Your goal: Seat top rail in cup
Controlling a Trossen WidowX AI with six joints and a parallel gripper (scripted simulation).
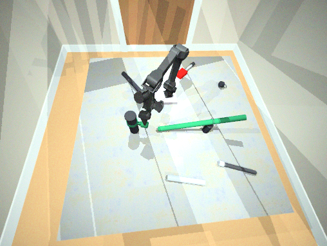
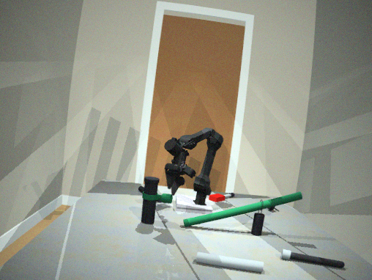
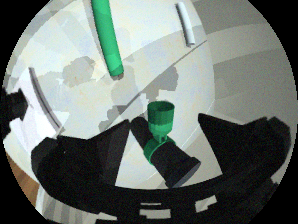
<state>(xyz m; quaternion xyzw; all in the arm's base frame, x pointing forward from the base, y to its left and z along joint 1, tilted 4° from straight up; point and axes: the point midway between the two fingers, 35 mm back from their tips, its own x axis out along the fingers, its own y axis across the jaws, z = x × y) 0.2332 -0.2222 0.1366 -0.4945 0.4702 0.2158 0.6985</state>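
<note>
The green brace band is 1 cm behind my gripper tip, 5 cm to the right of it and 3 cm below it. Also, from my gripper tip: white cylinder 37 cm ahead, 15 cm to the left, 14 cm below; then short dark post 9 cm ahead, 40 cm to the left, 5 cm below; then dark tube 44 cm behind, 4 cm to the right, 14 cm below.
</note>
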